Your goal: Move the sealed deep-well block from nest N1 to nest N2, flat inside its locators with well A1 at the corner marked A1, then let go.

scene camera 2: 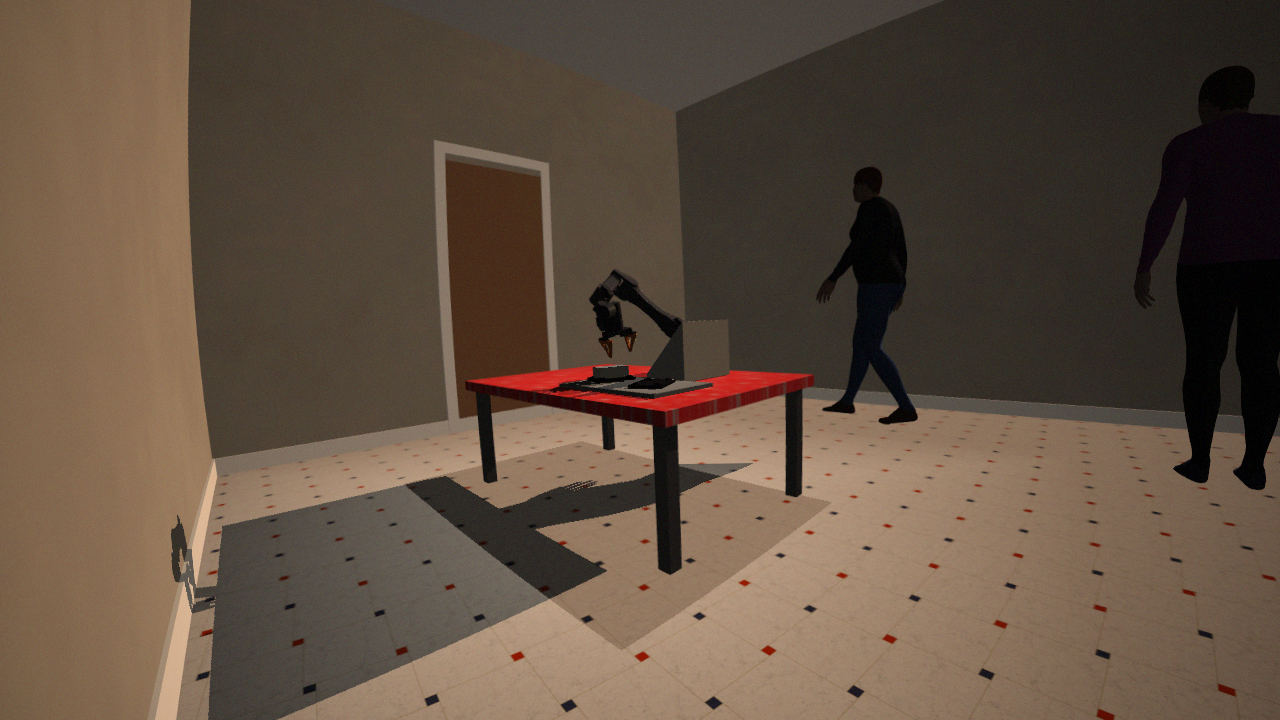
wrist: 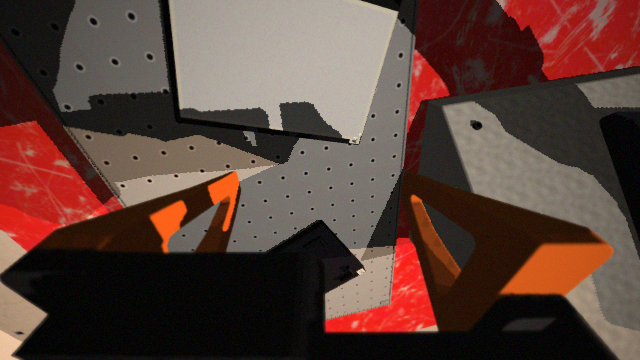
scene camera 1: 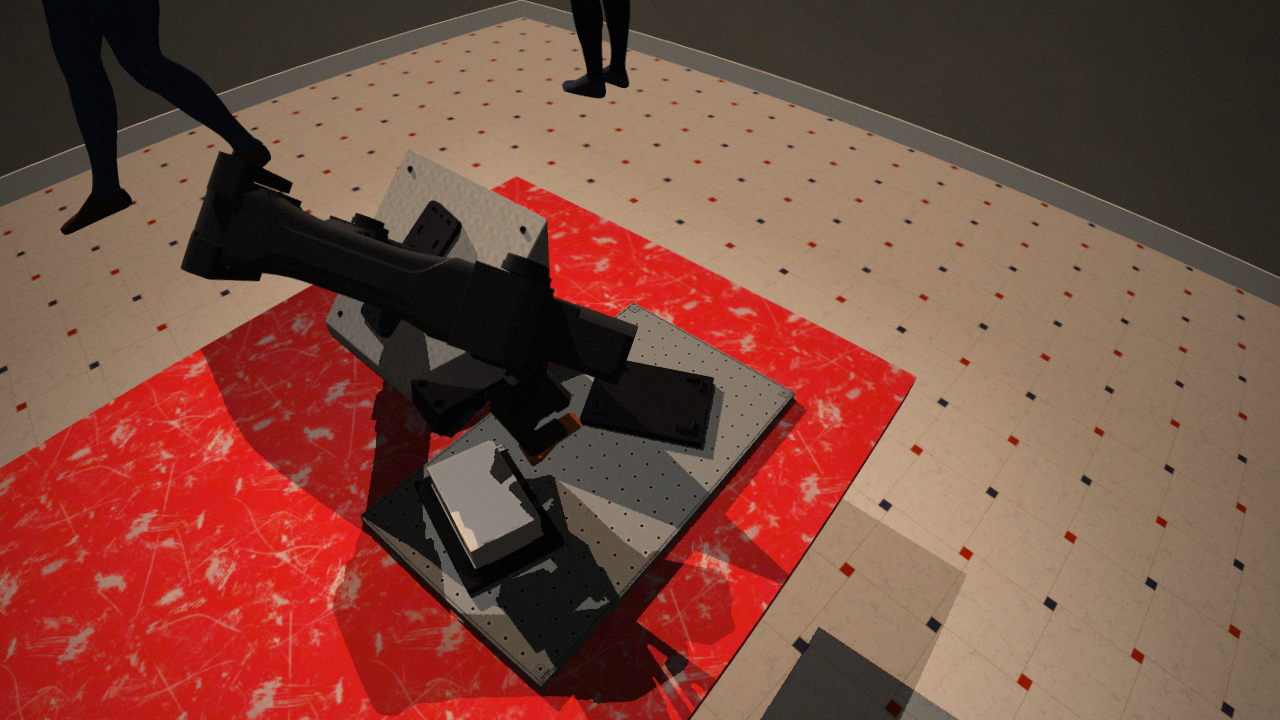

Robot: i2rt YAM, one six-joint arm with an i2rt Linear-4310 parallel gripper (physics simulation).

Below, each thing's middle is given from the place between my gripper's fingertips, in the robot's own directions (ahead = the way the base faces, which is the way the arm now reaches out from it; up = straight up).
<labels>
Right now the pale block (scene camera 1: pixel 491 515) is 70 mm below my hand, 60 mm to the right of it and 10 mm ahead of it. Round my hand: grey perforated plate (scene camera 1: pixel 615 498) (110 mm to the left, 110 mm below, 30 mm ahead).
</labels>
